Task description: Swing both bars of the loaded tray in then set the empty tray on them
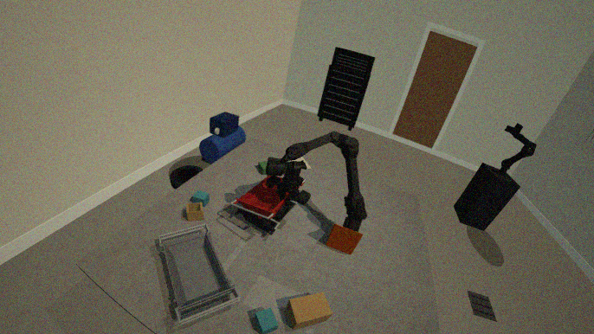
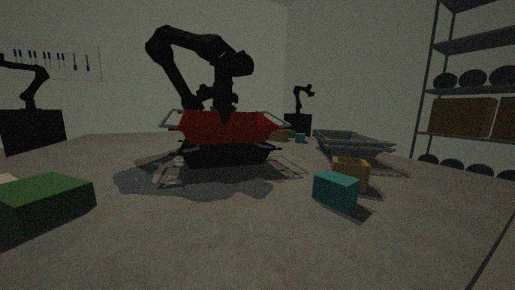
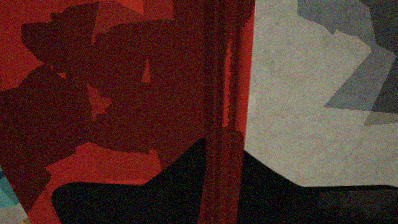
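Right now the red tray is 7 cm ahead of my gripper tip, 2 cm above it and 1 cm to the right of it. From my gripper tip the other things lie so: pale flat card: 54 cm to the right, 10 cm below, 10 cm ahead.
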